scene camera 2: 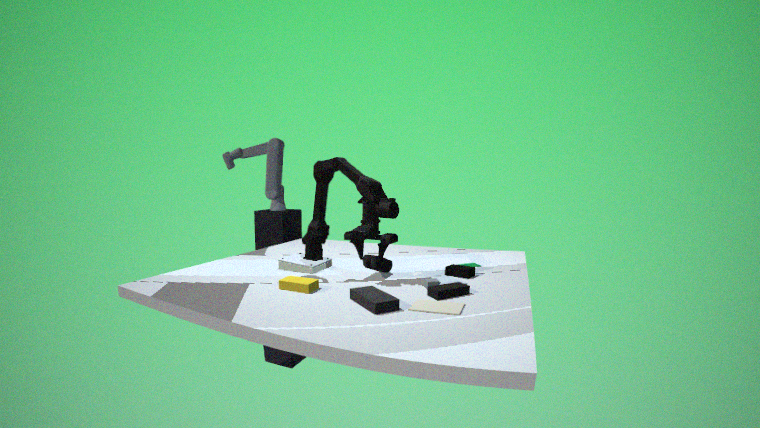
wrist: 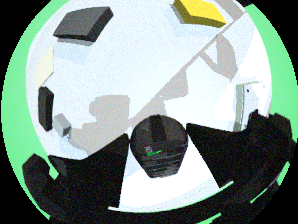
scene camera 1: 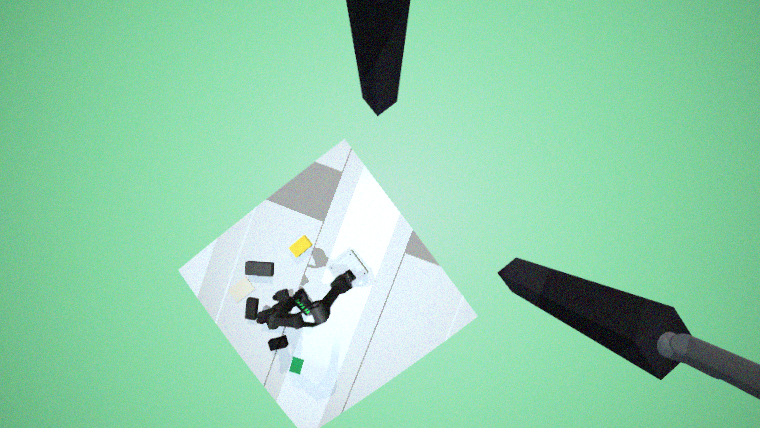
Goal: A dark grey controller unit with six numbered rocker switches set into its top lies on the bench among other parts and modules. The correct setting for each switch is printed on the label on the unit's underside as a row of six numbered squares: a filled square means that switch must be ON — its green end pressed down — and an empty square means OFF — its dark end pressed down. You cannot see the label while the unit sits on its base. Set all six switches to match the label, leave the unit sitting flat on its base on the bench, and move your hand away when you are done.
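Observation:
My gripper [scene camera 2: 370, 261], [wrist: 157, 132]: visible.

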